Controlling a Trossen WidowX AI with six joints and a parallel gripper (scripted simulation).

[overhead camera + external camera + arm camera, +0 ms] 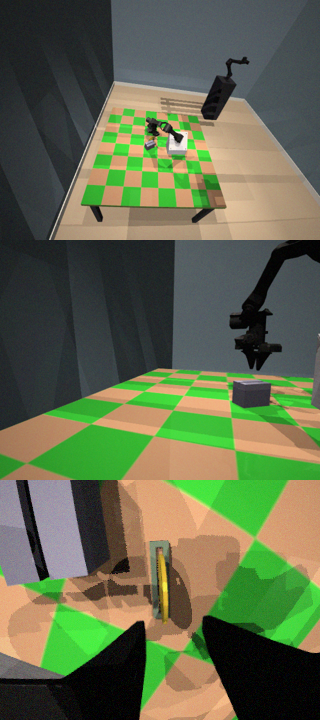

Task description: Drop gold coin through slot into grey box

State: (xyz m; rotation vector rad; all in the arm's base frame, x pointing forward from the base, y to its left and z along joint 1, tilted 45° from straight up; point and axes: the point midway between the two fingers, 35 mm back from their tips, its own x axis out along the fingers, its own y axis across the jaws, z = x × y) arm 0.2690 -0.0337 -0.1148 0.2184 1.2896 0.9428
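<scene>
Right now my gripper tip is 7 cm above the coin.
</scene>
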